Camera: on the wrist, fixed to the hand. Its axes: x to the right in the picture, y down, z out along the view.
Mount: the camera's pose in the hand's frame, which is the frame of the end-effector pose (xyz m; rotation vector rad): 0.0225 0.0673 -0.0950 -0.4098 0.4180 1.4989
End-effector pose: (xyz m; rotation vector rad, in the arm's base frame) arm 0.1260 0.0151 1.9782 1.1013 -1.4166 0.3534
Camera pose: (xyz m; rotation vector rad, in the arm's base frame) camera 0.1358 0.1128 2.0447 -0.5309 -1.5794 1.1792
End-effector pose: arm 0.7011 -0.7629 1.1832 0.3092 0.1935 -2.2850
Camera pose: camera 0.7519 -0.8011 1.0831 0.4805 0.4400 -0.6639
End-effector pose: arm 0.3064 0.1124 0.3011 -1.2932 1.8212 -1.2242
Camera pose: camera 0.1914 0.1312 0.2793 0.4112 2.4995 -0.2329
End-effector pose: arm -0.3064 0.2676 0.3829 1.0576 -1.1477 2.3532
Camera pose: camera -0.4049 0.2984 0.3245 0.5203 1.7201 -1.7853
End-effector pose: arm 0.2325 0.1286 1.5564 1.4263 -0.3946 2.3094
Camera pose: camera 0.1172 0.1147 1.5326 -0.1808 1.4737 -2.0599
